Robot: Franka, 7 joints.
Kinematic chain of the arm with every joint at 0, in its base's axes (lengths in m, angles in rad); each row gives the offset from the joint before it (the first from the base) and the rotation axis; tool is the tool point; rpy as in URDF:
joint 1: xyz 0 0 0.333 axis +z
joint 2: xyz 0 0 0 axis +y
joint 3: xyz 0 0 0.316 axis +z
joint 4: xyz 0.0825 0 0 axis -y
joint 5: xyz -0.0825 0 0.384 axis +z
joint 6: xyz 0 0 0 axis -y
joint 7: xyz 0.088 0 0 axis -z
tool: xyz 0 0 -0.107 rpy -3.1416 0 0
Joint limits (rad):
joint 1: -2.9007..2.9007
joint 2: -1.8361..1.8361
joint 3: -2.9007..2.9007
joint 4: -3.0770..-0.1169
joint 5: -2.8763..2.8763
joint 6: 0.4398..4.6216
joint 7: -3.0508..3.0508
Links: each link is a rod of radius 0.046 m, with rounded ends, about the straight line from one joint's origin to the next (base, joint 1, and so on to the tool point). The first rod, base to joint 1, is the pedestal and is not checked.
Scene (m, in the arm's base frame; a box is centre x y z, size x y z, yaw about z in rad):
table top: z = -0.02
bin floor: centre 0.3 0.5 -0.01 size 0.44 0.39 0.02 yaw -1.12
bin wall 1: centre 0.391 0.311 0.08 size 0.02 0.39 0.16 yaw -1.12
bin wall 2: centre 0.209 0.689 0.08 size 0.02 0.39 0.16 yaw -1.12
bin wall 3: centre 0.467 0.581 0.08 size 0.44 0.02 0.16 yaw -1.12
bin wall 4: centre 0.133 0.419 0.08 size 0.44 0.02 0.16 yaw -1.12
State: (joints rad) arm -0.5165 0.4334 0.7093 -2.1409 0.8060 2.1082 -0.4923
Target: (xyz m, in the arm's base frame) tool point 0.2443 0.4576 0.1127
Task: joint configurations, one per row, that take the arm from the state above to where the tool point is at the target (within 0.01 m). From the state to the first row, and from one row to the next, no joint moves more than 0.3 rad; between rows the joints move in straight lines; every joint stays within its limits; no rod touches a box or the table.
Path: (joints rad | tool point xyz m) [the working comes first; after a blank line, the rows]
Joints at the target: 0.0909 0.9270 0.8487 -2.1197 0.8234 2.1944 -0.4923
Straight joint move there: touches bin wall 1.

1: -0.3565 0.5176 0.9479 -2.1558 0.8144 1.9945 -0.4923 | 0.4125 0.3322 0.2584
2: -0.1966 0.6018 1.1865 -2.1707 0.8228 1.8808 -0.4923 | 0.2443 0.4576 0.3019
3: -0.0528 0.7644 1.0176 -2.1452 0.8231 2.0376 -0.4923 | 0.2552 0.4643 0.2172
4: 0.0909 0.9270 0.8487 -2.1197 0.8234 2.1944 -0.4923 | 0.2443 0.4576 0.1127

